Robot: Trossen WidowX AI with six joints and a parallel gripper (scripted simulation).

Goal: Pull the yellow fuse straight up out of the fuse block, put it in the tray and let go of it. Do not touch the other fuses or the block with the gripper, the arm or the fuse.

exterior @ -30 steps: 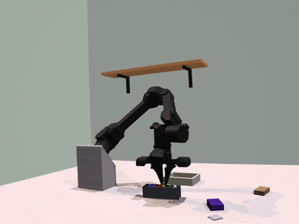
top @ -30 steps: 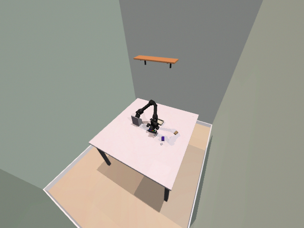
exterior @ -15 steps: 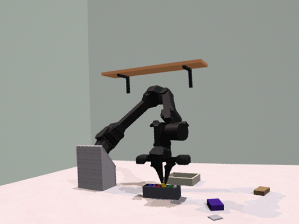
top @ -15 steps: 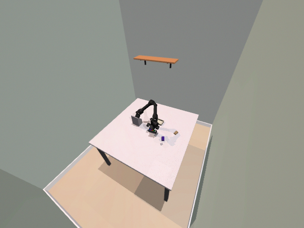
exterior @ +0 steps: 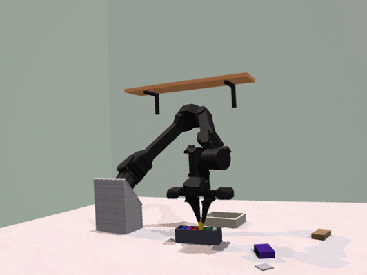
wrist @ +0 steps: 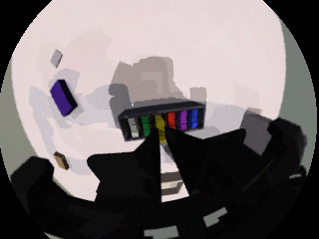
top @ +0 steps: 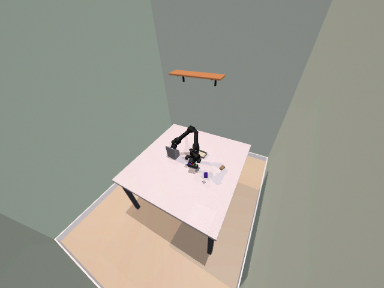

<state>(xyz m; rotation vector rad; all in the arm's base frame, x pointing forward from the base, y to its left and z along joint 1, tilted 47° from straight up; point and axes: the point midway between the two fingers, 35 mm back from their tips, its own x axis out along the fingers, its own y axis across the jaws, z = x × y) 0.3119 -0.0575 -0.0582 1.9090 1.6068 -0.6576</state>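
My gripper tip is 23 cm to the right of the beige tray, 5 cm above it and 2 cm short of it. Round my gripper tip: purple block: 18 cm ahead, 7 cm to the right, 5 cm below; yellow fuse: 1 cm below; grey plate: 19 cm ahead, 16 cm to the right, 5 cm below.
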